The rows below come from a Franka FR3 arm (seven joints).
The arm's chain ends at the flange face. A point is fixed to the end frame.
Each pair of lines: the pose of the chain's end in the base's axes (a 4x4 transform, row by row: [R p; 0 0 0 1], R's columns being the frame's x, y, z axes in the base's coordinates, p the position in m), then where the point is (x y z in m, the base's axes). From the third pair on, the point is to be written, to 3 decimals.
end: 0.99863 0.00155 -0.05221 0.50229; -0.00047 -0.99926 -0.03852 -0.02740; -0.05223 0.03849 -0.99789 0.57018; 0 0 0 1
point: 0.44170 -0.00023 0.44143
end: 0.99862 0.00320 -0.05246 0.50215; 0.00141 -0.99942 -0.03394 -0.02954; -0.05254 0.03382 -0.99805 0.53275; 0 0 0 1
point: 0.44147 -0.00187 0.40414
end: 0.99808 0.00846 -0.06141 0.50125; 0.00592 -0.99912 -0.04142 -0.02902; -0.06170 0.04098 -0.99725 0.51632; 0 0 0 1
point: 0.439 -0.003 0.388
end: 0.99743 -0.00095 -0.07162 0.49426; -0.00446 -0.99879 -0.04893 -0.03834; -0.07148 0.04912 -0.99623 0.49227; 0 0 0 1
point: 0.431 -0.012 0.364
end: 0.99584 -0.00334 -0.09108 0.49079; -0.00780 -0.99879 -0.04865 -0.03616; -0.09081 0.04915 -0.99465 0.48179; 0 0 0 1
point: 0.425 -0.010 0.355
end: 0.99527 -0.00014 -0.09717 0.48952; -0.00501 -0.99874 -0.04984 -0.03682; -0.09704 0.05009 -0.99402 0.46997; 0 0 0 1
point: 0.423 -0.011 0.344
